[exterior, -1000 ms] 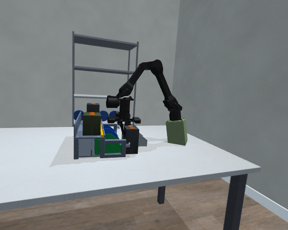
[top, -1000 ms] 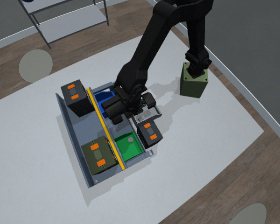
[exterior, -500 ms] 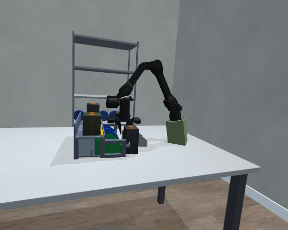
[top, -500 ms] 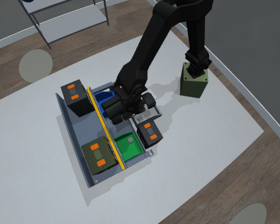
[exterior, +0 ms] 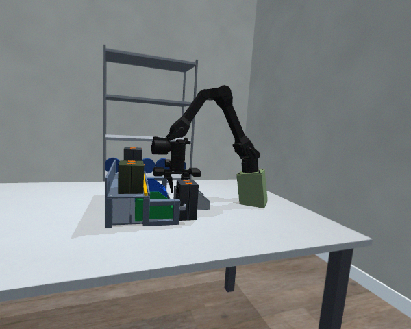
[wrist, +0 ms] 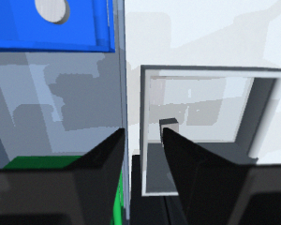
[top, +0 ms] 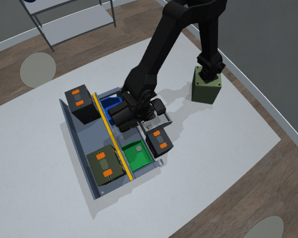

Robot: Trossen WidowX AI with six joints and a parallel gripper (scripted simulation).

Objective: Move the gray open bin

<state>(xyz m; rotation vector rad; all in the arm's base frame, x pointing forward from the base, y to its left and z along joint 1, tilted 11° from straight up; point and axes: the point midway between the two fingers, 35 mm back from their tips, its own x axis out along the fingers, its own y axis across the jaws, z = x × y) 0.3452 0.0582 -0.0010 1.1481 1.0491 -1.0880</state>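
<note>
My hand is 7 cm past the gray open bin and 6 cm above it. Also, from my hand: yellow rail 13 cm ahead, 1 cm to the left, 1 cm above; blue bin 10 cm ahead, 10 cm to the right, 5 cm below; green bin 9 cm ahead, 12 cm to the left, 5 cm below.
</note>
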